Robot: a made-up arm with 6 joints.
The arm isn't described. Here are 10 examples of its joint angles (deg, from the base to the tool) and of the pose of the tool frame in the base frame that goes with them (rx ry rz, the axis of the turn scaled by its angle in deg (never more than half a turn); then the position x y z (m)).
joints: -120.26 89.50 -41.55 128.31 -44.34 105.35
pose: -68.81 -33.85 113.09 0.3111 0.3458 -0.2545
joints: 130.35 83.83 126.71 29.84 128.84 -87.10
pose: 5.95 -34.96 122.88 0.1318 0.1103 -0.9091
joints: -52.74 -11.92 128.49 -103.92 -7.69 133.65
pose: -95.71 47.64 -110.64 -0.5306 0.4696 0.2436
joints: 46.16 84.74 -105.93 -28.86 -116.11 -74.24
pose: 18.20 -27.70 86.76 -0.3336 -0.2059 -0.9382
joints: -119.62 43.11 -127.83 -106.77 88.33 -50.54
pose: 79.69 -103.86 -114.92 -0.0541 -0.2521 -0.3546
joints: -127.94 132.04 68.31 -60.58 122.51 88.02
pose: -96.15 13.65 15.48 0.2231 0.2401 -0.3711
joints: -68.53 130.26 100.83 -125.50 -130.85 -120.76
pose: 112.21 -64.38 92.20 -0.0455 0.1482 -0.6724
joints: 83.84 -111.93 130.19 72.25 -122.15 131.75
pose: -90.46 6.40 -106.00 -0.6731 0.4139 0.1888
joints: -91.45 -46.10 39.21 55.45 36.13 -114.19
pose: -120.34 -34.30 3.32 0.0194 -0.3102 0.4117
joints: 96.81 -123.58 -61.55 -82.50 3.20 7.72
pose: 5.39 -36.49 -34.97 -0.4174 0.0349 0.4143
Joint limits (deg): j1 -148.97..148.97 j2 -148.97..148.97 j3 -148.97..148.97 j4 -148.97..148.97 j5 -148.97..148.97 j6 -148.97..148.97
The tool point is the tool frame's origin. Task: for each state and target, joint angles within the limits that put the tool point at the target. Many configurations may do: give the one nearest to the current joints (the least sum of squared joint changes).
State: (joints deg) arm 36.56 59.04 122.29 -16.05 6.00 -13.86
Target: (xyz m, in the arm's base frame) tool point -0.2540 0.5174 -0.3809
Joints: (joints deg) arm -2.87 22.61 111.76 -11.55 -17.30 -34.41
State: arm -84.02 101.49 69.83 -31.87 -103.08 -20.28
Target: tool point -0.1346 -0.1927 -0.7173
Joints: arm -95.35 99.86 76.07 8.66 -94.33 3.48
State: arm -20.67 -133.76 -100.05 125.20 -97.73 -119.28
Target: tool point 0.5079 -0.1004 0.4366
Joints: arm -21.61 -148.97 -80.66 89.10 -125.72 -132.91
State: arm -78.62 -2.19 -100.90 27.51 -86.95 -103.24
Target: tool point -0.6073 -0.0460 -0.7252
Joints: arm -95.71 6.51 -115.60 -2.33 -89.86 -123.03
